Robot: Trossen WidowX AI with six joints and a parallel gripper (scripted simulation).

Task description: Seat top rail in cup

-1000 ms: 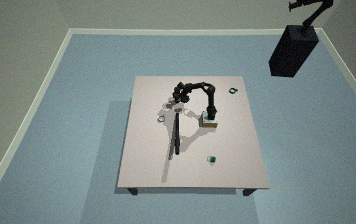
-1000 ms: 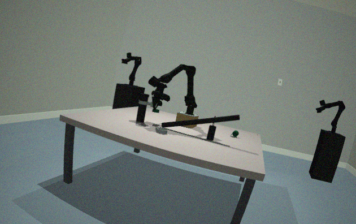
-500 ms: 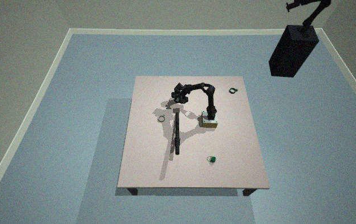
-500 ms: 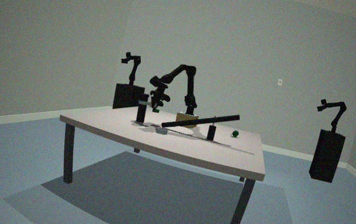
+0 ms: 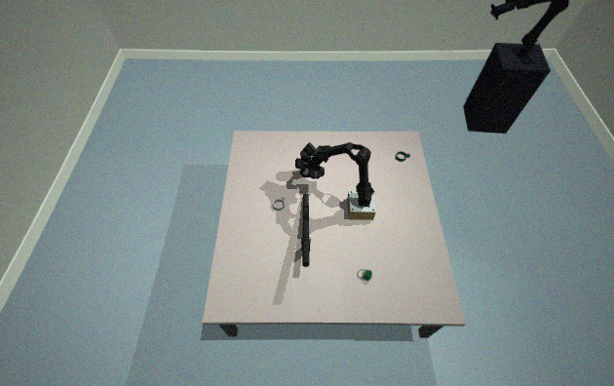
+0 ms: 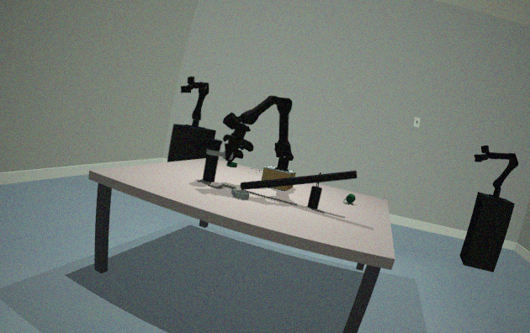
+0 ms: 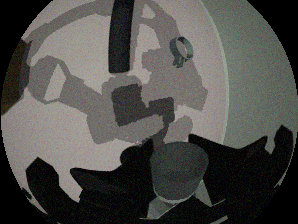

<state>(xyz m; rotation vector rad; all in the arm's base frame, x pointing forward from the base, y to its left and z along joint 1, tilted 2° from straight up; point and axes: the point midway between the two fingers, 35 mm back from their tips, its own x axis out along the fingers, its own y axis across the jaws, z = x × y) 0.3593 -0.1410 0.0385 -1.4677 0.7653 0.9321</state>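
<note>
Now: gripper tip 3 cm to the left of the rail-end cup, 3 cm below it and 1 cm past it. Also, from my gripper tip: line post (44 cm to the left, 7 cm behind, 1 cm below); then green part (54 cm to the left, 39 cm behind, 10 cm below).
</note>
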